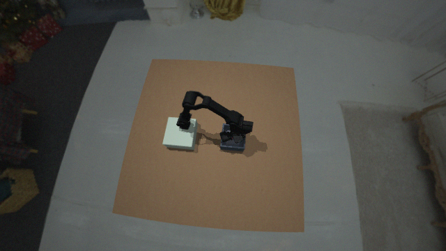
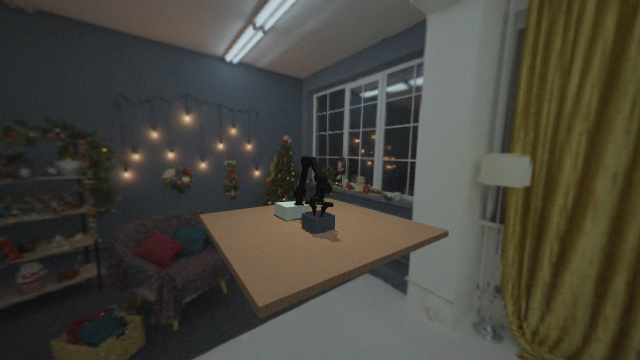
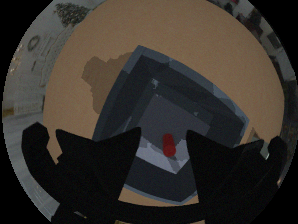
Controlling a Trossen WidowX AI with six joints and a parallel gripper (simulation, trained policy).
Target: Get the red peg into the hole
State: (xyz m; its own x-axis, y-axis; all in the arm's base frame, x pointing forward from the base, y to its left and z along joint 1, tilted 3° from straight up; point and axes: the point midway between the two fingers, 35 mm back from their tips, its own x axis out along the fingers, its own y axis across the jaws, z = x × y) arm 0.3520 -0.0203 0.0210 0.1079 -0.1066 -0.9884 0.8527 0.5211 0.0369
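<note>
Right now my gripper tip is 2 cm past the red peg, 1 cm to the right of it and 4 cm above it. Also, from my gripper tip: plate 2 cm behind, 1 cm to the left, 4 cm below; then dark blue box 2 cm behind, 1 cm to the left, 6 cm below.
</note>
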